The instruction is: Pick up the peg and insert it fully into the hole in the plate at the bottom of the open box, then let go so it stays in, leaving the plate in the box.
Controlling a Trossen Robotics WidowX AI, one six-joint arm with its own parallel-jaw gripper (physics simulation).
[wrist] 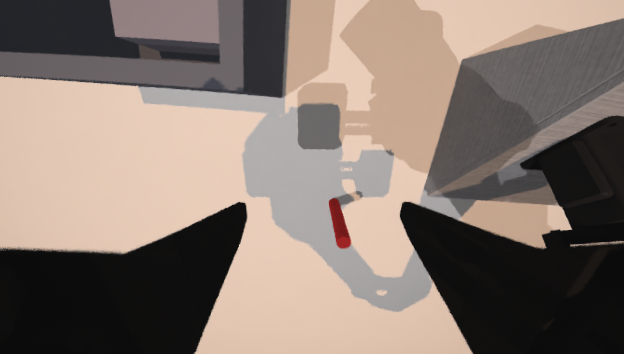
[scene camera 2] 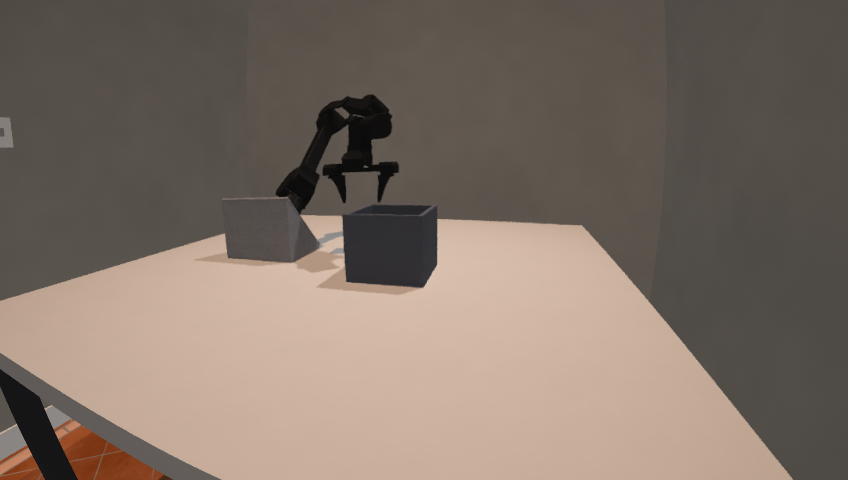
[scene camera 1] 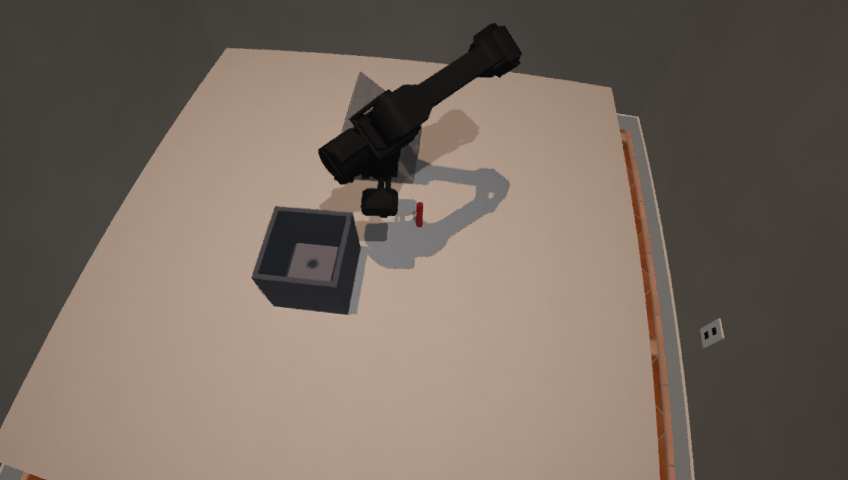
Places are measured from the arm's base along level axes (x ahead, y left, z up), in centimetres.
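Pixels of known places: gripper, fingertip midpoint: (wrist: 324, 209) (scene camera 2: 361, 202); arm's base at its link origin: (wrist: 592, 146) (scene camera 2: 283, 218).
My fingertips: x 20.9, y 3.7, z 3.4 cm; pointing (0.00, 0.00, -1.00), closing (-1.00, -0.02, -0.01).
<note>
Ahead of a thing's pixels: the offset from my fingertips to its top centre. "spot": to the spot under its first point. Level surfaces: height alone.
A red peg @(dx -2.7, dy +6.8, dz -5.5 cm) (scene camera 1: 419, 214) (wrist: 340, 224) stands upright on the table, right of the box in scene camera 1; it does not show in scene camera 2. The dark open box @(dx +11.5, dy -14.5, dz +0.3 cm) (scene camera 1: 306, 297) (scene camera 2: 383, 249) (wrist: 125, 72) stands on the table. A pinkish plate @(dx +11.5, dy -14.5, dz -7.4 cm) (scene camera 1: 326, 254) (wrist: 167, 17) lies at its bottom, and its round hole @(spot: dx +10.6, dy -14.8, dz -9.2 cm) (scene camera 1: 313, 263) shows in scene camera 1. My gripper (scene camera 2: 361, 201) (wrist: 324, 209) is open and empty, pointing down above the table. In the wrist view the peg shows between its fingertips but farther below. The fingertips are hidden in scene camera 1.
A grey wedge-shaped block (scene camera 1: 359, 98) (scene camera 2: 258, 228) (wrist: 470, 110) stands close to the arm, on the opposite side of the gripper from the box's far wall in no clear line. The table @(dz -13.5 cm) (scene camera 1: 446, 356) (scene camera 2: 476, 356) bears the arm's shadows around the peg.
</note>
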